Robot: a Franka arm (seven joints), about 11 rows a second.
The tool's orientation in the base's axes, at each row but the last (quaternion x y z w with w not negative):
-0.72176, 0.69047, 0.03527, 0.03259
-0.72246, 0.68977, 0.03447, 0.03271
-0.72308, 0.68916, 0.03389, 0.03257
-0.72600, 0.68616, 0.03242, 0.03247
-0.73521, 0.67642, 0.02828, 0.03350
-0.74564, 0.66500, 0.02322, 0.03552
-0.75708, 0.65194, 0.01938, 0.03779
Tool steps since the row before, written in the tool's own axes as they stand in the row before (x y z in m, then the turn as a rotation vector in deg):
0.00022, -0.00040, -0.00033, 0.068, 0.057, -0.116
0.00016, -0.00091, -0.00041, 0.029, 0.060, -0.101
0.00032, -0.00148, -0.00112, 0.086, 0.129, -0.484
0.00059, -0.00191, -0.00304, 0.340, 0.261, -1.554
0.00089, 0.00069, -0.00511, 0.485, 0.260, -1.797
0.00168, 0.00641, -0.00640, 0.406, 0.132, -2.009
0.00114, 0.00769, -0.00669, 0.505, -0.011, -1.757
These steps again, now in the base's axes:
0.00041, -0.00023, 0.00031, -0.053, -0.081, 0.109
0.00092, -0.00016, 0.00039, -0.058, -0.041, 0.098
0.00150, -0.00035, 0.00109, -0.123, -0.137, 0.474
0.00195, -0.00076, 0.00298, -0.238, -0.495, 1.516
-0.00063, -0.00139, 0.00501, -0.225, -0.660, 1.745
-0.00626, -0.00292, 0.00610, -0.110, -0.585, 1.966
-0.00757, -0.00281, 0.00633, 0.051, -0.641, 1.711

